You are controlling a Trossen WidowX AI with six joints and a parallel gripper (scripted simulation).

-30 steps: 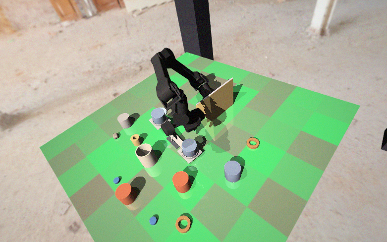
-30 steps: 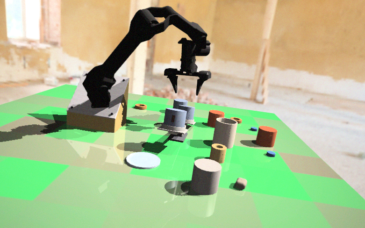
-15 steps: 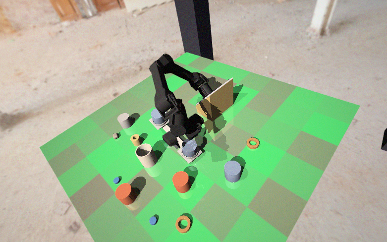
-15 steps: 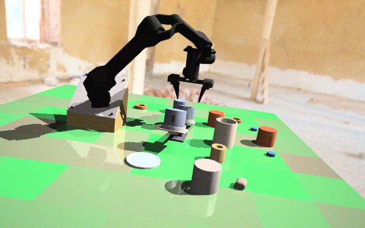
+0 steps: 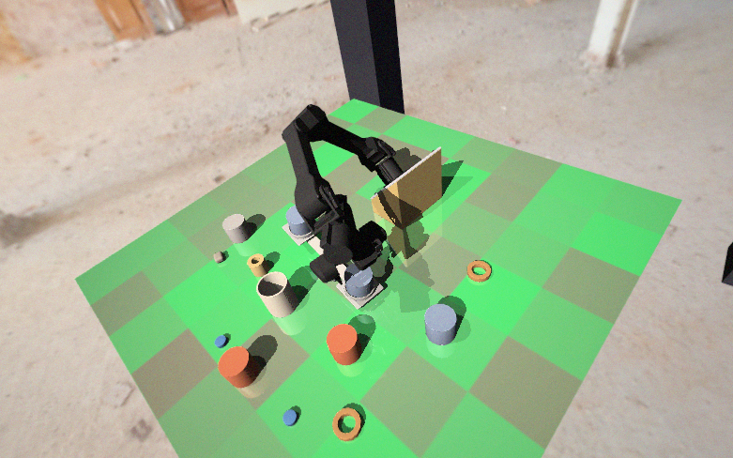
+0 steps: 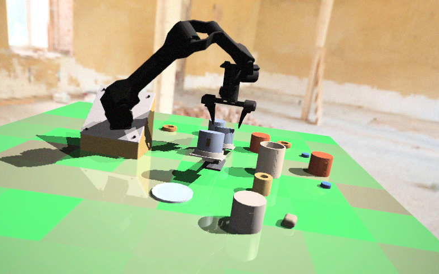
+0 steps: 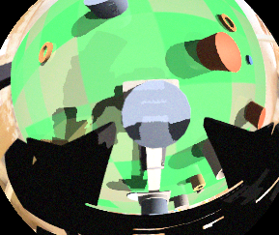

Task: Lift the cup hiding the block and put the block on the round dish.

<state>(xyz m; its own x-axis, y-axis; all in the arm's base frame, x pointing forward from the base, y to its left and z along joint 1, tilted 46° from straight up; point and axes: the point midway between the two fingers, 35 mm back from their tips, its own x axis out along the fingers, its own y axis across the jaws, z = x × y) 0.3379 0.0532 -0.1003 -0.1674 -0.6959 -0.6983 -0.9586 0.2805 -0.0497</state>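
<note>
Right now my gripper tip is 6 cm above the pale green block and 1 cm past it. The rest, counted from my gripper tip: round pale dish 37 cm to the right, 14 cm behind, 9 cm below.
</note>
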